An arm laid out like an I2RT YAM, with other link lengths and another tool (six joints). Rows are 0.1 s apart.
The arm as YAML. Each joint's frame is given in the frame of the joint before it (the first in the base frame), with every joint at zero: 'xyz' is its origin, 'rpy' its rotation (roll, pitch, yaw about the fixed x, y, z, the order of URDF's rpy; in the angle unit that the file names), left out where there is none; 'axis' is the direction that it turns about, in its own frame. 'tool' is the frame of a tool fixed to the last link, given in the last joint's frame.
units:
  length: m
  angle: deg
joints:
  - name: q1
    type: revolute
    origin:
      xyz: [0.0, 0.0, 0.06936]
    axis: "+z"
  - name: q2
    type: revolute
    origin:
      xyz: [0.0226, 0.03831, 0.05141]
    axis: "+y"
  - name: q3
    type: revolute
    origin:
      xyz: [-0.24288, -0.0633, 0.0]
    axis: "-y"
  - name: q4
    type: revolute
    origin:
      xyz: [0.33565, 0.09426, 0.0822]
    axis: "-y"
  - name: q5
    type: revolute
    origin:
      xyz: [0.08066, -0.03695, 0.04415]
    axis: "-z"
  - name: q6
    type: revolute
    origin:
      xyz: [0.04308, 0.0, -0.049]
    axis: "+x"
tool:
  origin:
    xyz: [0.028, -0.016, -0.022]
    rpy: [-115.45, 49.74, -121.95]
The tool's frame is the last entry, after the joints.
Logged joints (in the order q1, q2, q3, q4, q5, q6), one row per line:
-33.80 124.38 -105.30 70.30 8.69 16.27
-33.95 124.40 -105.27 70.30 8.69 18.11
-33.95 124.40 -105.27 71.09 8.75 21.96
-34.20 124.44 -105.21 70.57 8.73 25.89
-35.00 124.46 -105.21 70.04 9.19 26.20
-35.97 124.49 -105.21 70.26 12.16 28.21
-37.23 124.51 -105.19 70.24 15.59 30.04
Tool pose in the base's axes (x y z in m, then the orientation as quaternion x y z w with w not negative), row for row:
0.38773 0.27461 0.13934 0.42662 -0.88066 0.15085 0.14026
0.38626 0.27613 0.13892 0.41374 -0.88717 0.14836 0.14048
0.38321 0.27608 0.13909 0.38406 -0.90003 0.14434 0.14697
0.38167 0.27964 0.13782 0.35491 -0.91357 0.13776 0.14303
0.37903 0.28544 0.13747 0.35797 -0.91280 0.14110 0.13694
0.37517 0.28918 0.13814 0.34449 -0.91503 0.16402 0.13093
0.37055 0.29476 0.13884 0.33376 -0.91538 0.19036 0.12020
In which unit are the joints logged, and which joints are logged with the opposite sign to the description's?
The joints are logged in degrees. Opposite sign: q1, q3, q4.
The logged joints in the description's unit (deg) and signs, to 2 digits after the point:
33.80 124.38 105.30 -70.30 8.69 16.27
33.95 124.40 105.27 -70.30 8.69 18.11
33.95 124.40 105.27 -71.09 8.75 21.96
34.20 124.44 105.21 -70.57 8.73 25.89
35.00 124.46 105.21 -70.04 9.19 26.20
35.97 124.49 105.21 -70.26 12.16 28.21
37.23 124.51 105.19 -70.24 15.59 30.04

